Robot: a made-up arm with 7 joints.
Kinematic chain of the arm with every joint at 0, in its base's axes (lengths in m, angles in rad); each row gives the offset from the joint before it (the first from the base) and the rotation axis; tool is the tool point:
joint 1: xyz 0 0.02 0.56 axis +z
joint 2: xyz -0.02 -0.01 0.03 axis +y
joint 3: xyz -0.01 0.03 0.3 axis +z
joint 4: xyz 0.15 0.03 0 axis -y
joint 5: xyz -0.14 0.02 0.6 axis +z
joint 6: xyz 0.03 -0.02 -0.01 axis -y
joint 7: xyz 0.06 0 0 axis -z
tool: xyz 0 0.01 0.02
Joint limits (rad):
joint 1: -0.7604..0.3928
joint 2: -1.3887..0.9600
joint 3: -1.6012..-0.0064
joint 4: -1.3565..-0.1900
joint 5: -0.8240..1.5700
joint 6: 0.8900..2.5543
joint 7: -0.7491..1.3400
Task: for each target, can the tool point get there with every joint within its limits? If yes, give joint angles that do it. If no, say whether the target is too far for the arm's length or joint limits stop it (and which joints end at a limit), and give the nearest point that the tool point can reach.
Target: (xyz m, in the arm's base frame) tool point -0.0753 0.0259 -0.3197
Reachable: no: joint limits stop it (at a limit: joint 1, joint 2, joint 4, joint 6, joint 7) | nearest point 0.5741 -0.5969 0.2612 | short by 1.071 m
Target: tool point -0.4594 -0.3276 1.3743
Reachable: yes | joints -0.4974 -0.7680 -0.9950 -1.0798 -0.0548 1.4031 0.5536
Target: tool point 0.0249 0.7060 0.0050
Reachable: no: joint limits stop it (at a limit: joint 1, joint 2, joint 3, joint 4, joint 6, joint 7) | nearest point 0.7476 0.4441 0.2707 | short by 0.813 m
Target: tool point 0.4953 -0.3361 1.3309
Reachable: yes | joints 0.2651 0.0203 -0.9463 -1.0329 -0.5491 1.5793 -0.4363
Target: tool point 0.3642 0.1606 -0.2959
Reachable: no: joint limits stop it (at a limit: joint 2, joint 4, joint 6, joint 7) | nearest point 0.7865 0.3236 0.2585 | short by 0.716 m
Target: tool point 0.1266 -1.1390 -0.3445
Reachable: no: too far | nearest point 0.3057 -0.7917 0.3480 | short by 0.795 m
